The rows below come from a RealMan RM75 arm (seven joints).
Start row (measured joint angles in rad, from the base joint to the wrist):
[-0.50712 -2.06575 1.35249 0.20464 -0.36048 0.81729 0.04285]
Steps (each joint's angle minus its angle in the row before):
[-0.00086 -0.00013 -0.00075 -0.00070 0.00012 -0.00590 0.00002]
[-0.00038 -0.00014 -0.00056 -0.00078 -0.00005 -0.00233 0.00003]
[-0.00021 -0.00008 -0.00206 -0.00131 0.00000 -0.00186 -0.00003]
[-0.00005 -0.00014 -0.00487 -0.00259 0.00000 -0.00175 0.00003]
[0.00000 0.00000 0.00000 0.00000 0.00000 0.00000 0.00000]
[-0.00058 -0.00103 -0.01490 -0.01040 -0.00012 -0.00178 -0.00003]
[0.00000 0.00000 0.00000 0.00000 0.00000 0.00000 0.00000]
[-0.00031 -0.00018 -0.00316 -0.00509 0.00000 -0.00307 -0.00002]
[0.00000 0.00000 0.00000 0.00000 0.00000 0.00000 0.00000]
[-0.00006 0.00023 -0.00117 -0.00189 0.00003 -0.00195 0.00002]
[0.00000 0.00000 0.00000 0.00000 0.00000 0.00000 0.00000]
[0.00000 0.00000 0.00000 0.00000 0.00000 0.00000 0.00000]
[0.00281 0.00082 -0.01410 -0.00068 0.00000 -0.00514 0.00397]
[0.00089 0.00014 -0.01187 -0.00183 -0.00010 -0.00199 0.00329]
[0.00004 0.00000 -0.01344 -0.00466 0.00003 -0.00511 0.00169]
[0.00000 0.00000 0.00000 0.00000 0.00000 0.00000 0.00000]
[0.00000 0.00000 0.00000 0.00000 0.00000 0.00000 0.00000]
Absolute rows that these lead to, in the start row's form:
[-0.50798 -2.06588 1.35174 0.20394 -0.36036 0.81139 0.04287]
[-0.50836 -2.06602 1.35118 0.20316 -0.36041 0.80906 0.04290]
[-0.50857 -2.06610 1.34912 0.20185 -0.36041 0.80720 0.04287]
[-0.50862 -2.06624 1.34425 0.19926 -0.36041 0.80545 0.04290]
[-0.50862 -2.06624 1.34425 0.19926 -0.36041 0.80545 0.04290]
[-0.50920 -2.06727 1.32935 0.18886 -0.36053 0.80367 0.04287]
[-0.50920 -2.06727 1.32935 0.18886 -0.36053 0.80367 0.04287]
[-0.50951 -2.06745 1.32619 0.18377 -0.36053 0.80060 0.04285]
[-0.50951 -2.06745 1.32619 0.18377 -0.36053 0.80060 0.04285]
[-0.50957 -2.06722 1.32502 0.18188 -0.36050 0.79865 0.04287]
[-0.50957 -2.06722 1.32502 0.18188 -0.36050 0.79865 0.04287]
[-0.50957 -2.06722 1.32502 0.18188 -0.36050 0.79865 0.04287]
[-0.50676 -2.06640 1.31092 0.18120 -0.36050 0.79351 0.04684]
[-0.50587 -2.06626 1.29905 0.17937 -0.36060 0.79152 0.05013]
[-0.50583 -2.06626 1.28561 0.17471 -0.36057 0.78641 0.05182]
[-0.50583 -2.06626 1.28561 0.17471 -0.36057 0.78641 0.05182]
[-0.50583 -2.06626 1.28561 0.17471 -0.36057 0.78641 0.05182]

